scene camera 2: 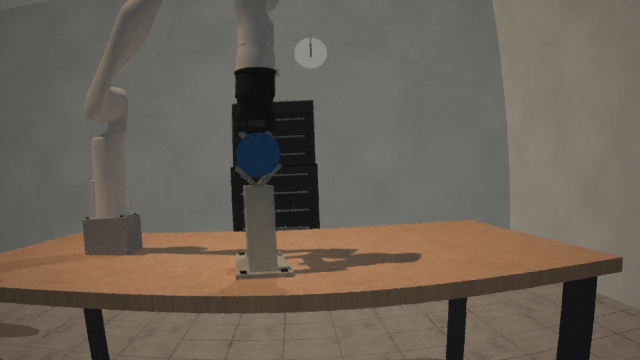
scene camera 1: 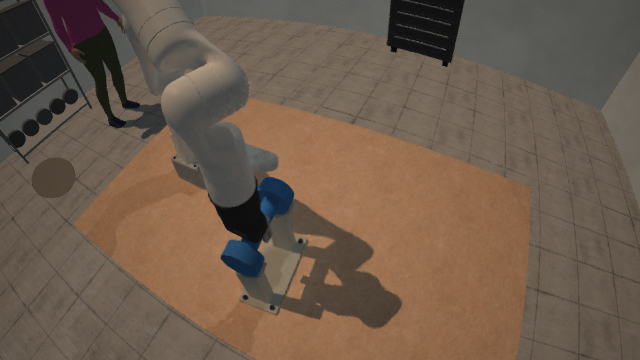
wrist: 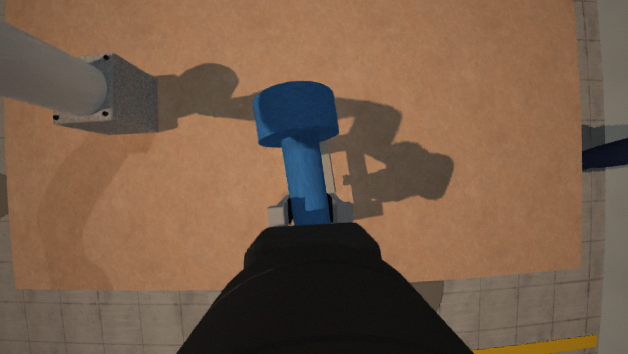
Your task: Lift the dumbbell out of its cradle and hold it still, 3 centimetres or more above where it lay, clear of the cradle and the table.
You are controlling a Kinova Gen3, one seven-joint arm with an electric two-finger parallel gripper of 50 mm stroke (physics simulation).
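Seen in the pictures: gripper, between the fingertips: [scene camera 1: 259, 234] [wrist: 310, 204]; arm's base, origin of its link: [scene camera 2: 112, 216] [wrist: 83, 90].
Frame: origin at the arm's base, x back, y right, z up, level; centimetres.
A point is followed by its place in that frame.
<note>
The blue dumbbell [scene camera 1: 243, 259] @[x -39.3, y 31.1, z 15.6 cm] [scene camera 2: 258, 154] @[x -37.7, y 31.6, z 12.2 cm] [wrist: 301, 112] @[x -37.7, y 14.9, z 16.1 cm] lies level, its heads resting in the V-shaped holders of the pale cradle [scene camera 1: 283, 267] @[x -39.5, y 20.7, z -8.1 cm] [scene camera 2: 260, 227] @[x -37.5, y 31.3, z -0.3 cm] [wrist: 328, 170] @[x -41.6, y 19.2, z -8.1 cm]. The cradle stands on the table [scene camera 1: 425, 215] @[x -71.0, y -7.2, z -8.9 cm] [scene camera 2: 475, 255] @[x -79.3, y 29.8, z -8.9 cm] [wrist: 475, 90] @[x -77.8, y 5.0, z -8.9 cm]. My gripper [scene camera 1: 261, 239] @[x -37.3, y 22.7, z 10.2 cm] [wrist: 310, 204] @[x -37.3, y 22.7, z 10.2 cm] points down and is shut on the dumbbell's handle, between the two heads; in the wrist view one black pad presses each side of the handle. In scene camera 2 the near head hides the fingertips. The arm's wrist hides part of the handle in scene camera 1, and the near head is hidden in the wrist view.
The arm's grey base block [scene camera 1: 186, 171] @[x 0.4, y 5.5, z -2.9 cm] [scene camera 2: 112, 235] @[x -1.5, y 5.7, z -4.1 cm] [wrist: 132, 95] @[x -5.6, y 0.2, z -3.3 cm] stands on the table to the left of the cradle. A dark drawer cabinet [scene camera 1: 425, 27] [scene camera 2: 295, 195] stands beyond the table. A person [scene camera 1: 80, 25] stands by a shelf rack at the left in scene camera 1.
</note>
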